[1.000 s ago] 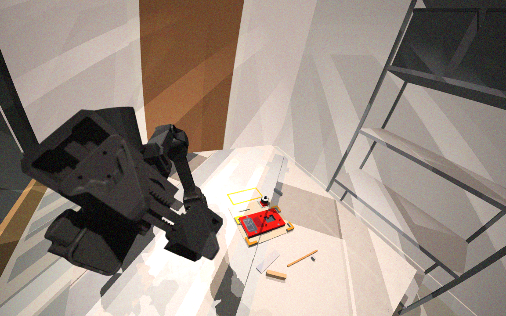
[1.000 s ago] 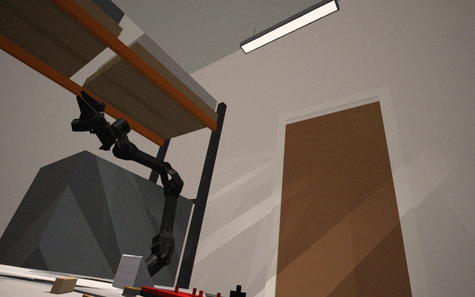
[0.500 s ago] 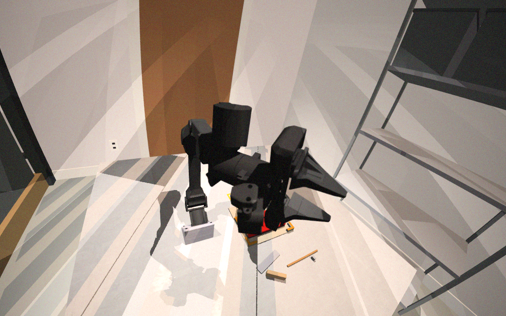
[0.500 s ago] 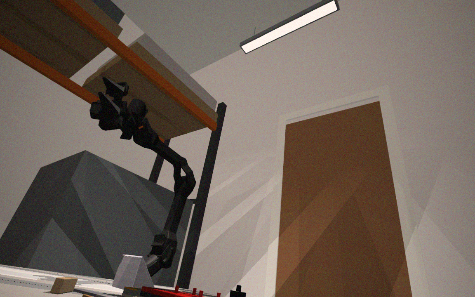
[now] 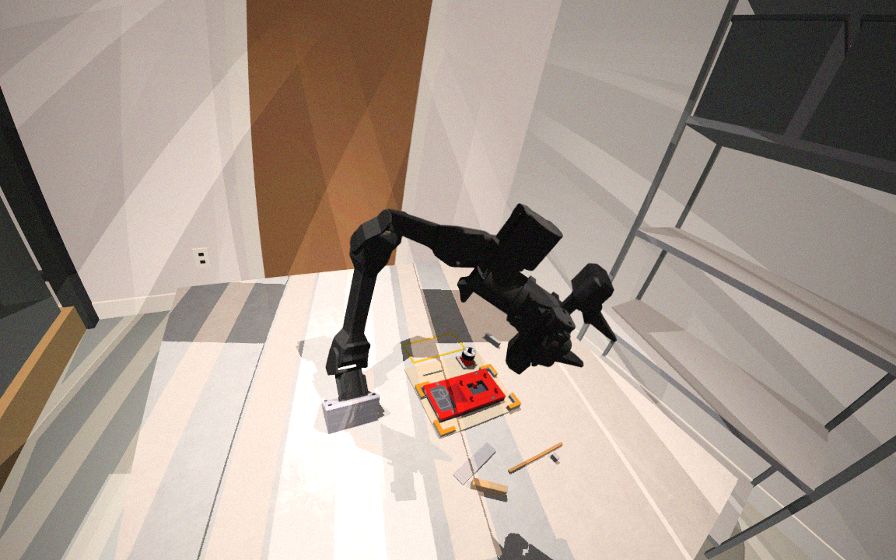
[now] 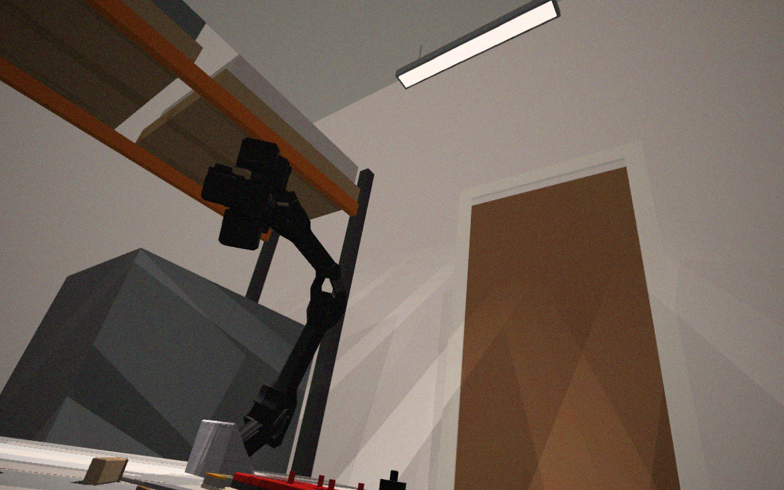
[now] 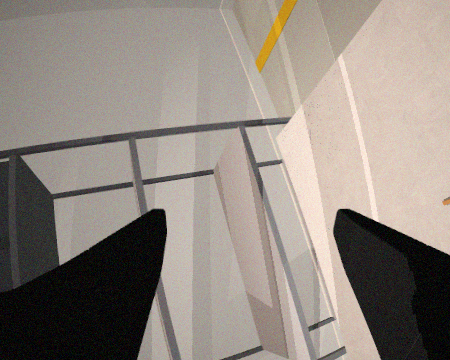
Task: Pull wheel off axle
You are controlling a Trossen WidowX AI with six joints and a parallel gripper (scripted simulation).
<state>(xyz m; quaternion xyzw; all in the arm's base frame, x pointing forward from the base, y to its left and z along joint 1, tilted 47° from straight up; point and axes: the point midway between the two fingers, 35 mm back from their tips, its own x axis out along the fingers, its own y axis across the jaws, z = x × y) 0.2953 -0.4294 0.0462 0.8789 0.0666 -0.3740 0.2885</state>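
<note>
The wheel is 6 cm ahead of my gripper tip, 36 cm to the left of it and 37 cm below it. Round my gripper tip: wood block 6 cm behind, 1 cm to the left, 39 cm below; wooden stick 9 cm ahead, 3 cm to the left, 40 cm below.
</note>
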